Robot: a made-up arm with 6 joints.
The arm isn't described. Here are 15 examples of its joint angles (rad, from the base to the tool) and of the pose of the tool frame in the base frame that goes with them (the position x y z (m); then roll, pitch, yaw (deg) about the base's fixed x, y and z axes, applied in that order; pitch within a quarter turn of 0, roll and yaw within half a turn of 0).
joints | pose
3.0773 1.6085 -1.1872 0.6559 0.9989 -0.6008 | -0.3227 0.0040 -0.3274 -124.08 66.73 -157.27
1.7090 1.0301 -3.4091 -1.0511 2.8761 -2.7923 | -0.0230 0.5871 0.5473 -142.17 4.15 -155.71
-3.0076 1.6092 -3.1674 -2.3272 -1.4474 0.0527 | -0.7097 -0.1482 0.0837 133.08 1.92 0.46
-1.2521 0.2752 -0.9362 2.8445 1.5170 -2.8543 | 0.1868 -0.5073 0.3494 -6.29 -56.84 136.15
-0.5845 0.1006 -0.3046 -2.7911 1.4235 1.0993 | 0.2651 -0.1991 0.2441 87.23 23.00 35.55
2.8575 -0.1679 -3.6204 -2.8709 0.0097 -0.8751 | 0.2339 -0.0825 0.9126 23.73 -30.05 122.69
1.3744 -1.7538 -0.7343 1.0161 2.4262 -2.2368 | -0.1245 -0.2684 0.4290 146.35 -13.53 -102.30
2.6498 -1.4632 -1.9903 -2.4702 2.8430 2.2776 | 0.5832 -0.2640 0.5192 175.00 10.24 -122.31
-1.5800 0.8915 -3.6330 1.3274 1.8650 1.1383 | 0.0711 -0.4864 0.7262 -110.91 -0.85 -96.32
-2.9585 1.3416 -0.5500 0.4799 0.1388 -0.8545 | -0.2454 -0.0258 -0.1758 -151.60 46.22 -137.30
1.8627 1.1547 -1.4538 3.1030 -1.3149 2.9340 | -0.1477 0.5018 -0.0141 -162.70 56.52 129.72
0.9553 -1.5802 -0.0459 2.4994 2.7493 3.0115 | -0.1325 -0.1119 0.3900 62.75 56.21 -72.13
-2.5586 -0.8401 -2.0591 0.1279 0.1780 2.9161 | 0.2377 0.1627 0.9364 -3.82 23.75 -152.83
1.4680 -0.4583 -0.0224 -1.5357 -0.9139 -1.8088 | -0.0731 0.1048 0.3454 132.20 38.09 -87.87
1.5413 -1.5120 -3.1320 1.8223 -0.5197 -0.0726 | 0.0514 -0.8000 0.2427 79.41 -6.37 28.79
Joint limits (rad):
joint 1: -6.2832..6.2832
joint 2: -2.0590..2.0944
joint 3: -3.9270..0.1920
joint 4: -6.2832..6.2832
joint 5: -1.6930..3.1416
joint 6: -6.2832..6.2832
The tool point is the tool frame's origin. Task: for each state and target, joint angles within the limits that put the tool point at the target. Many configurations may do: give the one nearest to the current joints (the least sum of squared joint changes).
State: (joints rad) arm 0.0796 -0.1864 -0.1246 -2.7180 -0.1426 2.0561
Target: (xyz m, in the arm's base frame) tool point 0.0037 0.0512 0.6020
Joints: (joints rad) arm 0.2496 -1.0099 -0.8612 -2.3734 -0.3310 2.0561
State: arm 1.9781 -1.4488 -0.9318 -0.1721 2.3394 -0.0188
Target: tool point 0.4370 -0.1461 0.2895
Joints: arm 2.7898 -2.0590 -1.1117 -0.2535 3.1100 -0.0188
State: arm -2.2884 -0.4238 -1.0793 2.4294 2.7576 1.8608
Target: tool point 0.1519 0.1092 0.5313
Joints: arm -2.2654 -1.3315 -0.5054 2.2917 2.9640 1.8608
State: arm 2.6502 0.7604 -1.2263 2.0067 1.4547 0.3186
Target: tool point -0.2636 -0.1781 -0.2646
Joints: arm 3.5514 1.5149 -0.9200 1.9223 1.5022 0.3186
